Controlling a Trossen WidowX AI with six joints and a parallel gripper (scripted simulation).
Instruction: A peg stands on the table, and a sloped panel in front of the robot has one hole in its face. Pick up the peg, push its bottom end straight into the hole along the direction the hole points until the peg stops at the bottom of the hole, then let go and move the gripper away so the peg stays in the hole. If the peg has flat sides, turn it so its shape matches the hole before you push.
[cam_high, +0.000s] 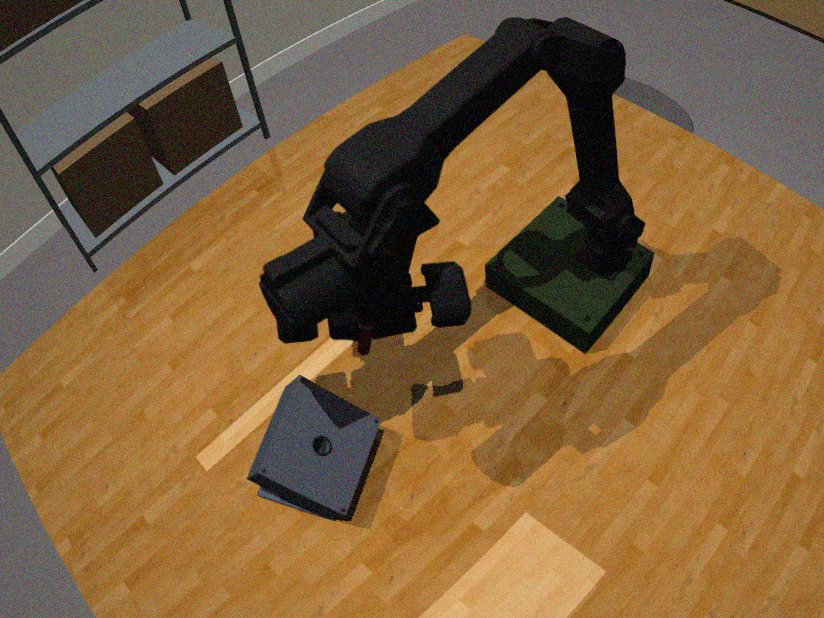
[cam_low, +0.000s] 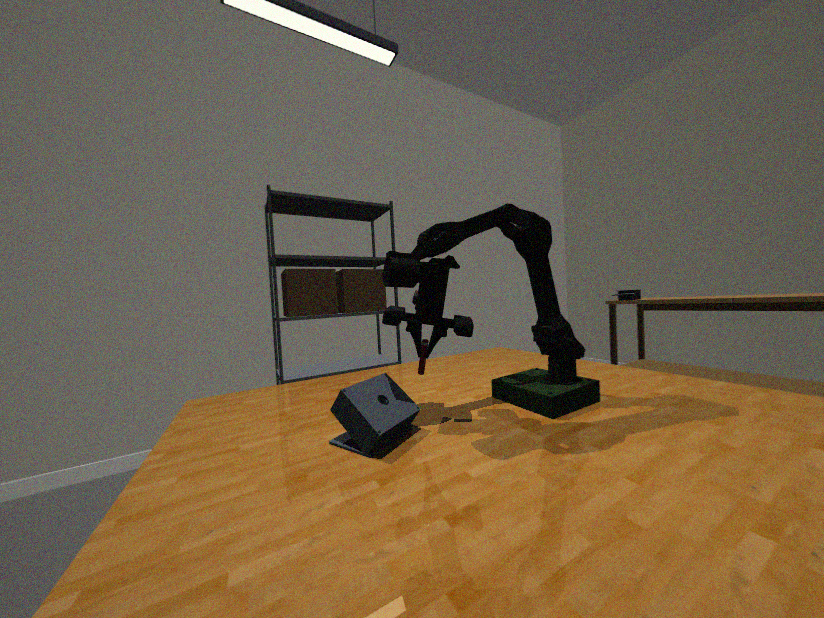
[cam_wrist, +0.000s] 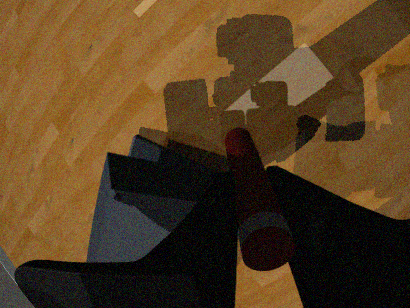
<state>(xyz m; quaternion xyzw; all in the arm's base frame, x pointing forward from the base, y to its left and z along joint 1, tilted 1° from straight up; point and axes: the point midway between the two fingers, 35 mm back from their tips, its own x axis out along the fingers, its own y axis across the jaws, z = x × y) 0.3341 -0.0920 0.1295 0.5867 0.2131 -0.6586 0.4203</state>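
The sloped panel is 12 cm ahead of my gripper tip, 8 cm below it and 2 cm to the left of it. Round my gripper tip: round peg (2 cm above).
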